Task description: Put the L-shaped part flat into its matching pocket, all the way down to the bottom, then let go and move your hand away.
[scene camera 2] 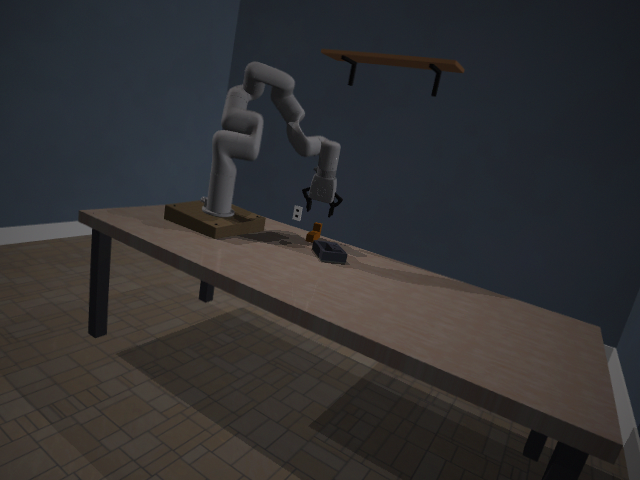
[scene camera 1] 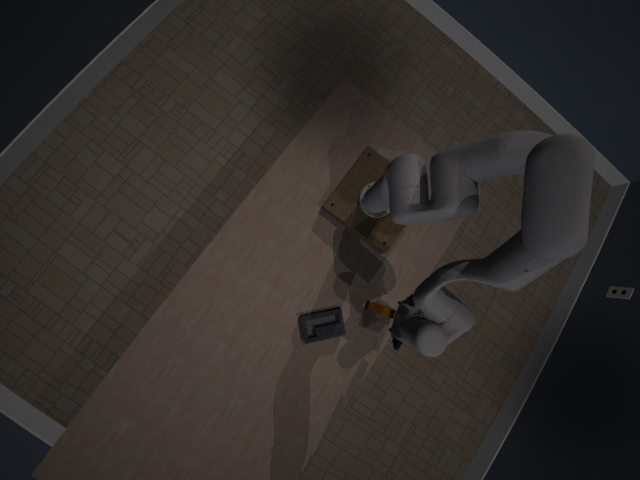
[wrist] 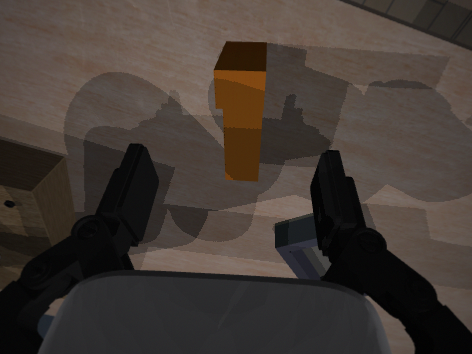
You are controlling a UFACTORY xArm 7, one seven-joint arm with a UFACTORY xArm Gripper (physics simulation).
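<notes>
The orange L-shaped part [scene camera 1: 379, 308] [scene camera 2: 312, 236] [wrist: 244, 100] stands on the table with one leg raised, not flat. The dark blue-grey block [scene camera 1: 334, 330] [scene camera 2: 333, 256] [wrist: 296, 231] with the L-shaped pocket lies beside it; its pocket faces up and looks empty in the first scene view. Part of the block is hidden behind a finger in the wrist view. My gripper [scene camera 1: 399, 322] [scene camera 2: 320, 212] [wrist: 233, 165] is open and empty, pointing down above the part. In the wrist view the part shows between and beyond the two fingers, apart from both.
The arm's wooden base board [scene camera 1: 351, 180] [scene camera 2: 191, 217] [wrist: 30, 167] is on the same table [scene camera 1: 206, 320] [scene camera 2: 413, 310]. The table's long edge runs close to the part. A wall shelf [scene camera 2: 392, 58] hangs high behind the arm.
</notes>
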